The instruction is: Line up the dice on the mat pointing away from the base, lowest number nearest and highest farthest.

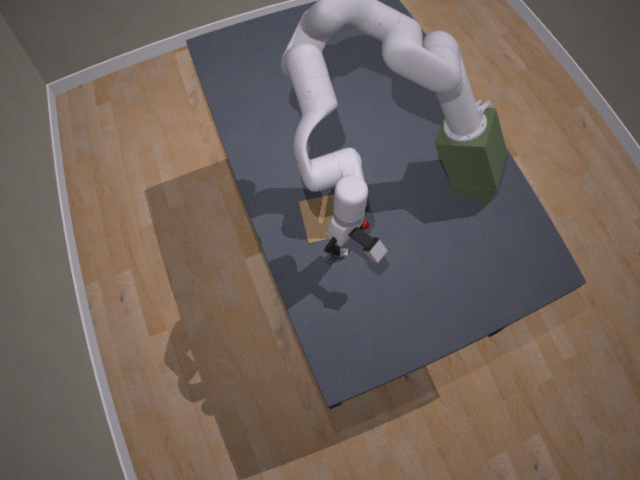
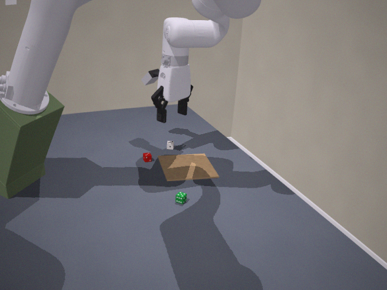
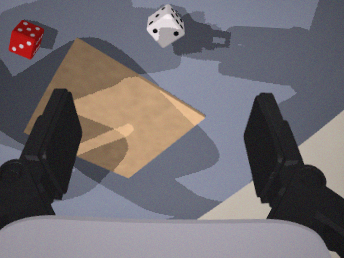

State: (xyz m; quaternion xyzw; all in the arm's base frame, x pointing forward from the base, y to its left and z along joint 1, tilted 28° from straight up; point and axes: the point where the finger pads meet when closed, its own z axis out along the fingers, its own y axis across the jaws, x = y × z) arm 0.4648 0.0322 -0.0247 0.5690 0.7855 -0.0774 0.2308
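Now: hand 100 mm above the white die. Also, from my hand: mat (120 mm to the right, 110 mm below, 30 mm behind); then red die (100 mm below, 100 mm behind, 40 mm to the right); then green die (260 mm to the right, 140 mm behind, 100 mm below).
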